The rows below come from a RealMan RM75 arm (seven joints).
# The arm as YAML. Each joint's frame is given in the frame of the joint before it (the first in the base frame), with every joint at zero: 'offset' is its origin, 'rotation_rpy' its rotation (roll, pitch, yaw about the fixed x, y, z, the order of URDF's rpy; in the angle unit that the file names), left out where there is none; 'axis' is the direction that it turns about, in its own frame. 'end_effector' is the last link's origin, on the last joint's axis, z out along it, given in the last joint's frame.
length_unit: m
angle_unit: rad
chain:
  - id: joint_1
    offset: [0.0, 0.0, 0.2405]
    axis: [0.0, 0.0, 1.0]
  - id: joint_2
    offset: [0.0, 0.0, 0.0]
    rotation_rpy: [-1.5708, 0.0, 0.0]
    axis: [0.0, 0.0, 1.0]
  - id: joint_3
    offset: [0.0, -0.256, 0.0]
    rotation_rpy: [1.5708, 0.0, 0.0]
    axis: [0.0, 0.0, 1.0]
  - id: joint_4
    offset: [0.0, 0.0, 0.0]
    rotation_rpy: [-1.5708, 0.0, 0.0]
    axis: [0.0, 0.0, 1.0]
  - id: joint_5
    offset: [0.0, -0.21, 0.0]
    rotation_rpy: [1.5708, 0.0, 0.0]
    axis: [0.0, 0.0, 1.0]
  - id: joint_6
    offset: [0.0, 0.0, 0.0]
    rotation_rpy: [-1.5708, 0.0, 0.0]
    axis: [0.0, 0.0, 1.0]
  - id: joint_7
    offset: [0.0, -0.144, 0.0]
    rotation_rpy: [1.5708, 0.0, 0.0]
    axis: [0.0, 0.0, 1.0]
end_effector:
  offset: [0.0, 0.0, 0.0]
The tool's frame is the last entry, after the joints.
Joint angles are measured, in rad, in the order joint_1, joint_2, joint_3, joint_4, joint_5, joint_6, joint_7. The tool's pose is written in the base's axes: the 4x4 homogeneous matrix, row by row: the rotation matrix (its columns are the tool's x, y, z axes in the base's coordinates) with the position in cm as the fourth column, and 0 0 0 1 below. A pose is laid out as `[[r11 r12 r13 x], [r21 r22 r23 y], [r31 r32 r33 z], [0 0 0 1]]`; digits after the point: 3 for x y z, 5 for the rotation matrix.
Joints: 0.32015, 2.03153, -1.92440, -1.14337, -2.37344, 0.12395, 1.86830
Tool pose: [[0.97317 0.20247 -0.10926 19.158], [0.17450 -0.34006 0.92407 39.068], [0.14994 -0.91835 -0.36627 -2.404], [0 0 0 1]]
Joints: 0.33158, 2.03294, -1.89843, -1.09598, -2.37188, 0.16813, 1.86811
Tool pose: [[0.97667 0.19575 -0.08830 20.230], [0.14562 -0.30154 0.94227 39.673], [0.15782 -0.93314 -0.32302 -1.676], [0 0 0 1]]
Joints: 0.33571, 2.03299, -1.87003, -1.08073, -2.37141, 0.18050, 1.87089
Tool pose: [[0.98018 0.18369 -0.07419 20.788], [0.12397 -0.27661 0.95295 40.100], [0.15453 -0.94326 -0.29390 -0.894], [0 0 0 1]]
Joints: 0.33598, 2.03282, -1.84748, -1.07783, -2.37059, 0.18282, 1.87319
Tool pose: [[0.98293 0.17217 -0.06490 21.105], [0.10885 -0.25975 0.95952 40.364], [0.14835 -0.95020 -0.27405 -0.262], [0 0 0 1]]
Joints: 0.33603, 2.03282, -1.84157, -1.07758, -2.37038, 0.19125, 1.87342
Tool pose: [[0.98338 0.16894 -0.06646 21.121], [0.10765 -0.24784 0.96280 40.454], [0.14618 -0.95396 -0.26191 0.006], [0 0 0 1]]
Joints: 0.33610, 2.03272, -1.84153, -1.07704, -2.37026, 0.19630, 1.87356
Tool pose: [[0.98333 0.16854 -0.06826 21.106], [0.10862 -0.24339 0.96383 40.470], [0.14583 -0.95517 -0.25764 0.068], [0 0 0 1]]
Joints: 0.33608, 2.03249, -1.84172, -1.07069, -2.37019, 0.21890, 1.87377
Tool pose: [[0.98309 0.16813 -0.07258 21.174], [0.11004 -0.22550 0.96801 40.509], [0.14639 -0.95962 -0.24019 0.286], [0 0 0 1]]
